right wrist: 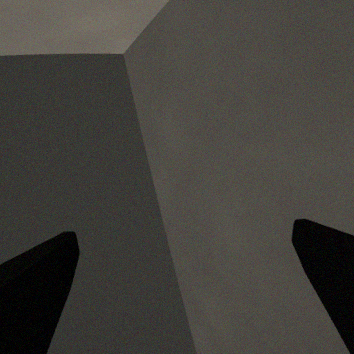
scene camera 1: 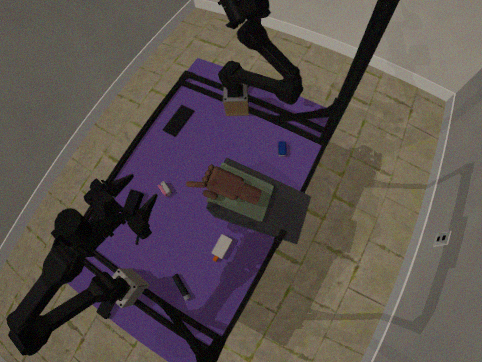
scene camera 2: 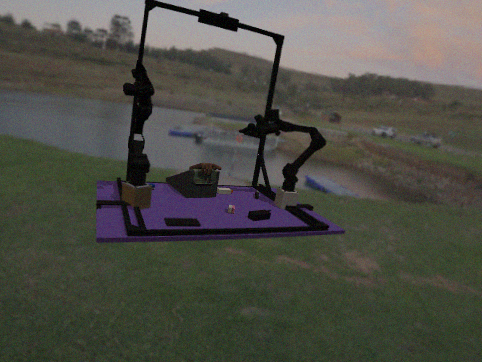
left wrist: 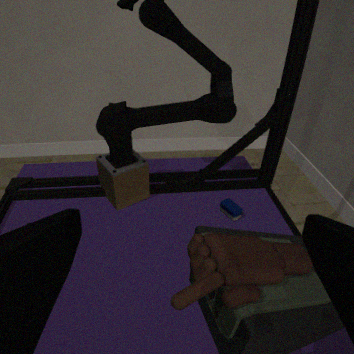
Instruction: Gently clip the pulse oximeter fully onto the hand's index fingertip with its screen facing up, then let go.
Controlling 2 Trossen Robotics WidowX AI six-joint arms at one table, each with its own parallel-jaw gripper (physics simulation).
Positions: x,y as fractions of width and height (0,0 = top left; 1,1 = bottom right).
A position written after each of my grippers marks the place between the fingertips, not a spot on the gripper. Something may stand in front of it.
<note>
My left gripper (scene camera 1: 0.30,0.51) is open and holds nothing. My right gripper (right wrist: 0.53,0.67) is open, with nothing in its grasp. Further things: an index finger (left wrist: 0.55,0.82) and a dark grey plate (scene camera 1: 0.60,0.58).
My left gripper is seen too in the left wrist view (left wrist: 0.55,0.63). The dark grey plate also shows in scene camera 2 (scene camera 2: 0.38,0.51) and in the left wrist view (left wrist: 0.90,0.91).
</note>
